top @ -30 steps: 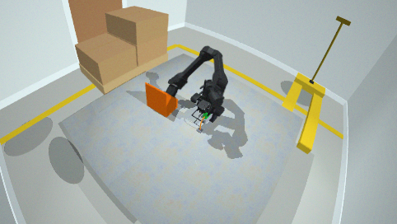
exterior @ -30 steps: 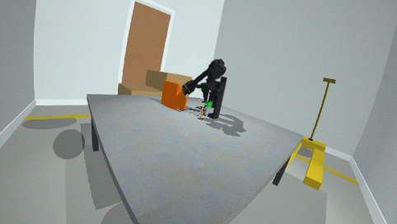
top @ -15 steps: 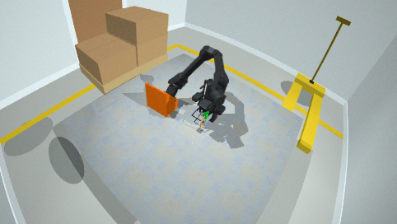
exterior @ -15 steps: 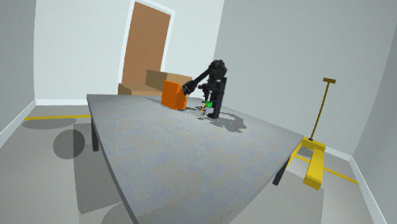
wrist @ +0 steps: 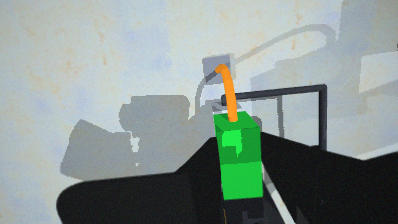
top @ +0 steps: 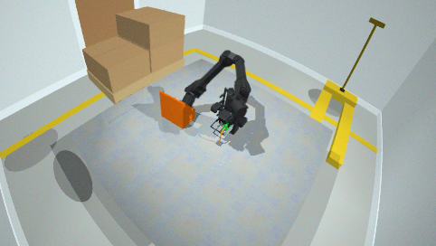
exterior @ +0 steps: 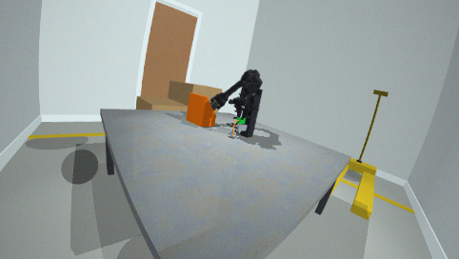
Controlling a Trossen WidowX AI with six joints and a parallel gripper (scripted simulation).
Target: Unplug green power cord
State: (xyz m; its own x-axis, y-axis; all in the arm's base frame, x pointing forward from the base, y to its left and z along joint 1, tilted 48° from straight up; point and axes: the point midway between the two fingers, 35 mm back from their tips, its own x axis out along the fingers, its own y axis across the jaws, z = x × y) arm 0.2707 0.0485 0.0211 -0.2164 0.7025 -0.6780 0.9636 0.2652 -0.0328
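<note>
Now: gripper tip 10 mm past the green plug and 30 mm to the right of it.
</note>
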